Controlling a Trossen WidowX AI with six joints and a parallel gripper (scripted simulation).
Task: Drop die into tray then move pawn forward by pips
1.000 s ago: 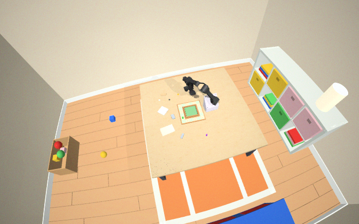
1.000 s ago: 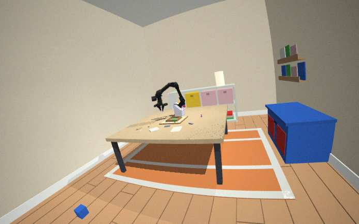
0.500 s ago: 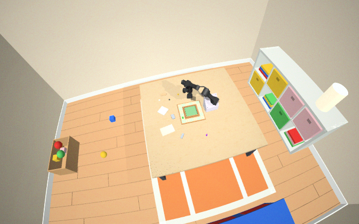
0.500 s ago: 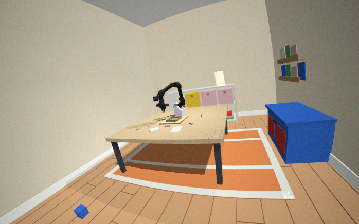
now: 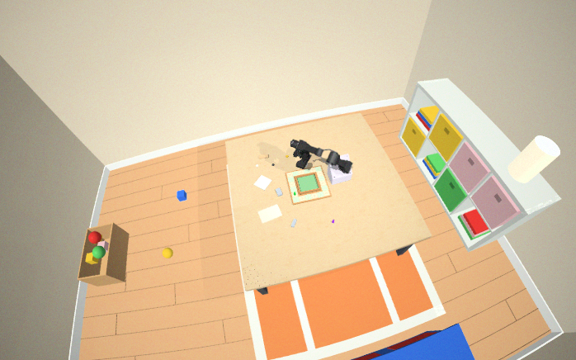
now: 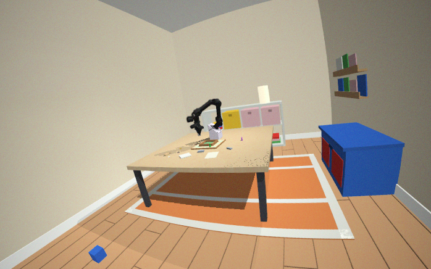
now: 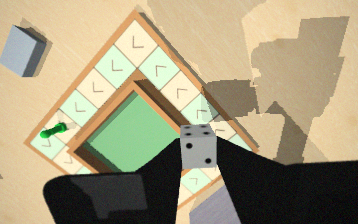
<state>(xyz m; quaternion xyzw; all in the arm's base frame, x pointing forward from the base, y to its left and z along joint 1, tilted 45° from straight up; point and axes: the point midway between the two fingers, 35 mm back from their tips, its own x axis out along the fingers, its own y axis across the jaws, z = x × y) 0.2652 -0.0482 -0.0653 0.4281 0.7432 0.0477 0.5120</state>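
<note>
My gripper tip is 170 mm to the right of the green pawn, 110 mm short of it and 90 mm above it. Also, from my gripper tip: grey block (220 mm ahead, 130 mm to the left, 110 mm below); green dice tray (110 mm below, 100 mm to the left); white die (right at my gripper tip).
</note>
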